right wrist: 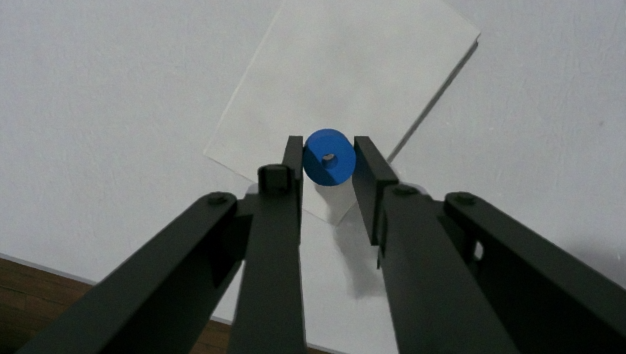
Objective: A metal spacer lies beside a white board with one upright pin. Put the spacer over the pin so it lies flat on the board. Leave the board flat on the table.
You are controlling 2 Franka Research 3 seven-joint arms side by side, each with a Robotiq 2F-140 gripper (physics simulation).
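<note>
The spacer (330,141) shows as a blue round piece with a small hole through its middle. My right gripper (328,159) is shut on it, one fingertip on each side. The white board (350,75) lies on the white table, seen beyond the spacer and the fingertips, and the spacer is in front of its lower part in the right wrist view. A small light patch shows through the hole; I cannot tell whether it is the pin. The upright pin cannot be made out. The height of the spacer over the board is hard to judge. My left gripper is not in view.
The white table top (110,100) surrounds the board. Its edge runs across the lower left, with brown wooden floor (35,295) beyond it. A shadow falls over the board's near corner and the table below it.
</note>
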